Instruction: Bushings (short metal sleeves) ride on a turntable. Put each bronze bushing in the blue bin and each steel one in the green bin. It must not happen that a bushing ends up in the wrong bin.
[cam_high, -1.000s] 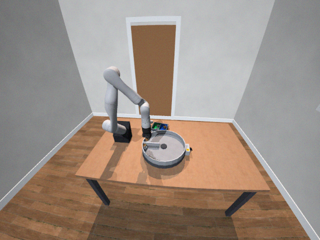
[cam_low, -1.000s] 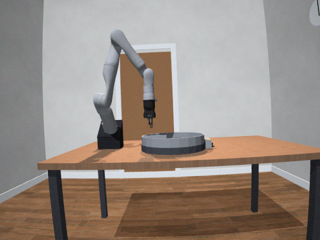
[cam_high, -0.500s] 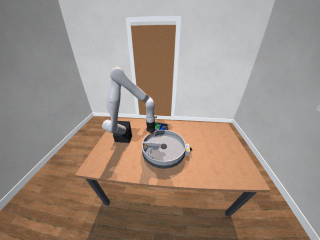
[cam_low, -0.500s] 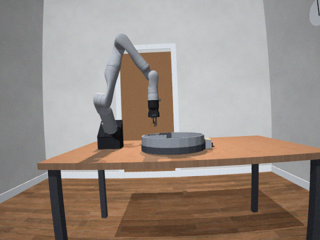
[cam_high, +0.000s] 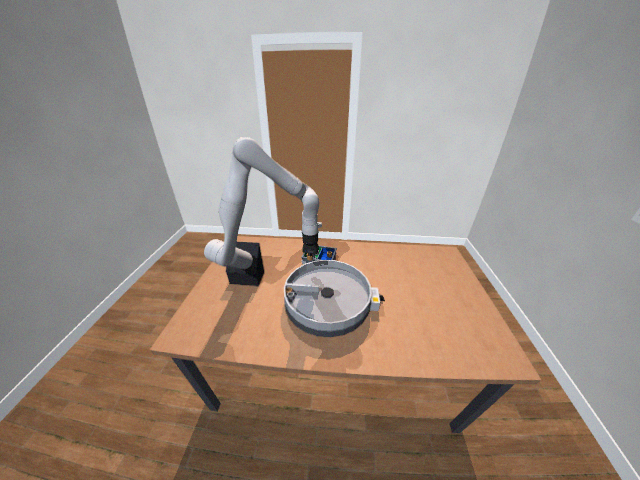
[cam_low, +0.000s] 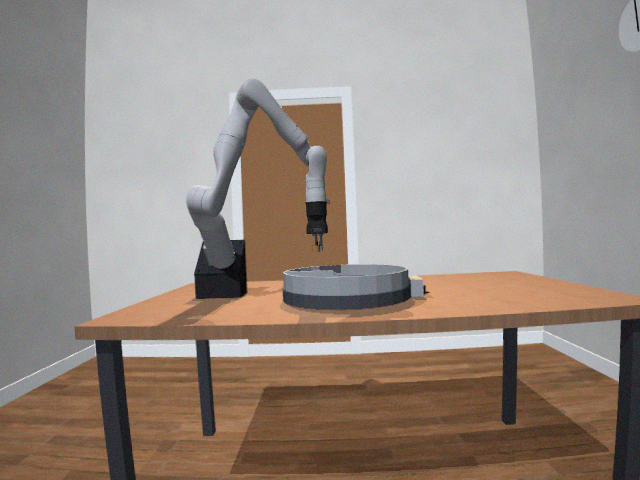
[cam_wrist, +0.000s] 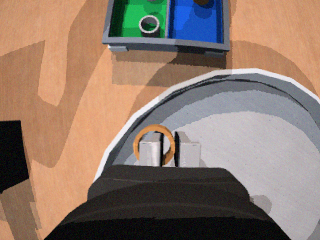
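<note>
Right now my hand is 2 cm short of the blue bin, 20 cm to the right of it and 15 cm above it. Round my hand: grey turntable (9 cm ahead, 14 cm to the right, 12 cm below).
</note>
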